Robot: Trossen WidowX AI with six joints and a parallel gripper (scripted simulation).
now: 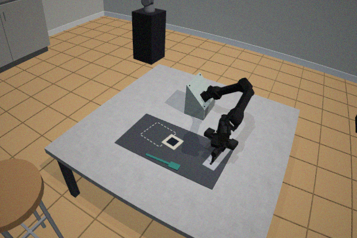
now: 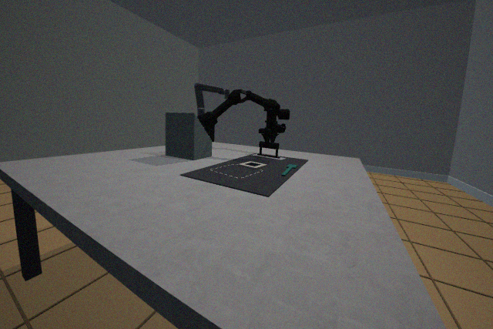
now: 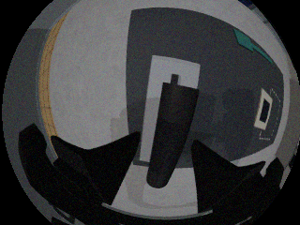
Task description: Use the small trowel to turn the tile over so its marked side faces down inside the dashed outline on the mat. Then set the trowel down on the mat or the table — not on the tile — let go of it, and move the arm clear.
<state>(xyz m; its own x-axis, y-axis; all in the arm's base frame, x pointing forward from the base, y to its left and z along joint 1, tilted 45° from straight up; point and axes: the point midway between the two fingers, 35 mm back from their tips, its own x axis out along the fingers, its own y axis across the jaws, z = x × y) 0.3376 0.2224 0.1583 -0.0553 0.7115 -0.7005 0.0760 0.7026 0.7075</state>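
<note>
The black-handled tool is 2 cm ahead of my gripper tip and 3 cm below it. Also, from my gripper tip: green flat tool 20 cm ahead, 22 cm to the right, 7 cm below; tile 4 cm ahead, 28 cm to the right, 7 cm below; dark mat 6 cm ahead, 25 cm to the right, 9 cm below.
</note>
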